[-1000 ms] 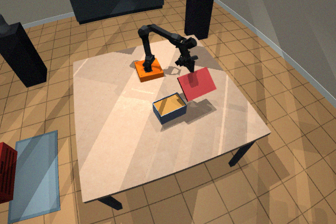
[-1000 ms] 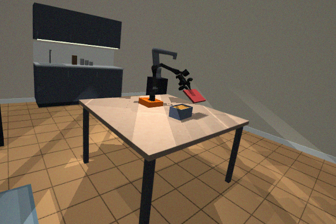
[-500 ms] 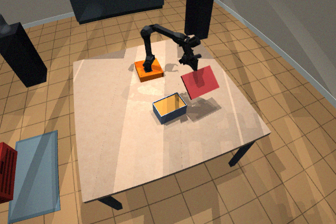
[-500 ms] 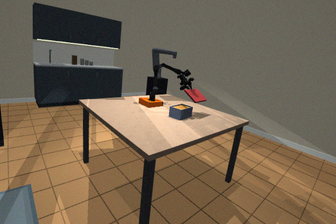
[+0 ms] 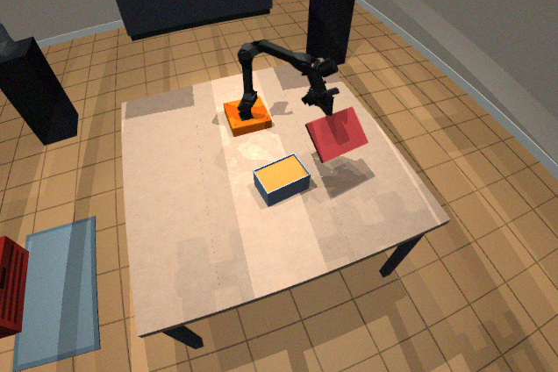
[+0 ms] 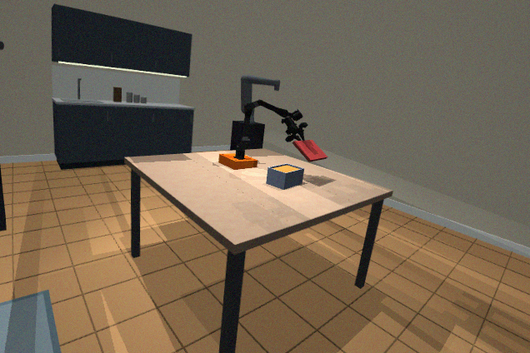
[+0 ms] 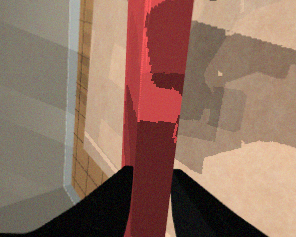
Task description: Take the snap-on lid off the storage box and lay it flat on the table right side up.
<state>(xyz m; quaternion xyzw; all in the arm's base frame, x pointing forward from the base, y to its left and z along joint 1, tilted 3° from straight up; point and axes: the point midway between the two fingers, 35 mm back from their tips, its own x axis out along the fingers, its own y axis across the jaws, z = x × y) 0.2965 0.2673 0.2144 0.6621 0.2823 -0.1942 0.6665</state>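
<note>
Now: gripper tip 70 mm short of the red lid, 10 mm to the right of it and 40 mm above it. Round my gripper tip: blue-grey storage box: 100 mm ahead, 260 mm to the right, 180 mm below.
</note>
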